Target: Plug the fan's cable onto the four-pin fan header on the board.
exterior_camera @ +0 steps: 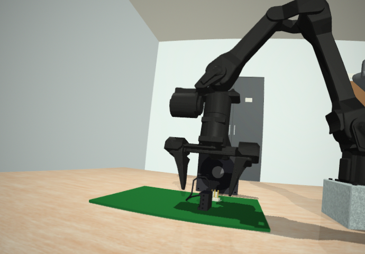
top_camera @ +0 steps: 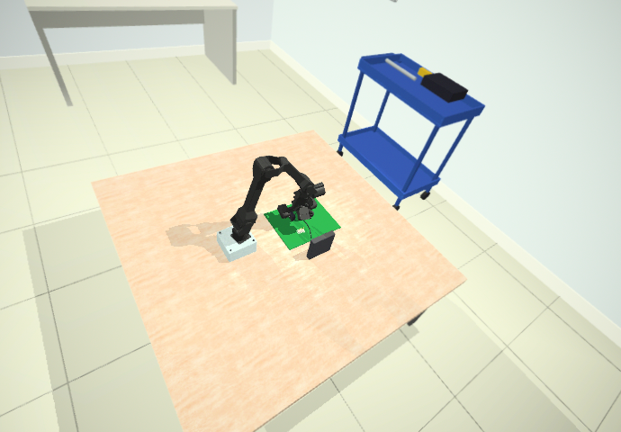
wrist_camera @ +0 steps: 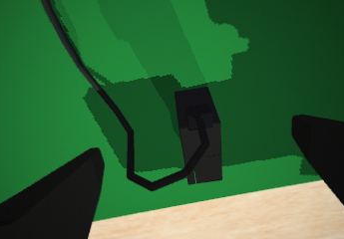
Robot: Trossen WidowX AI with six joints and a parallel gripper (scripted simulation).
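My gripper tip is now 1 cm to the right of the black plug and 1 cm above it. From my gripper tip the other things lie so: white four-pin header (2 cm behind, 8 cm to the right, 3 cm below); green board (3 cm ahead, 4 cm to the right, 4 cm below); black fan (4 cm behind, 22 cm to the right, 3 cm above).
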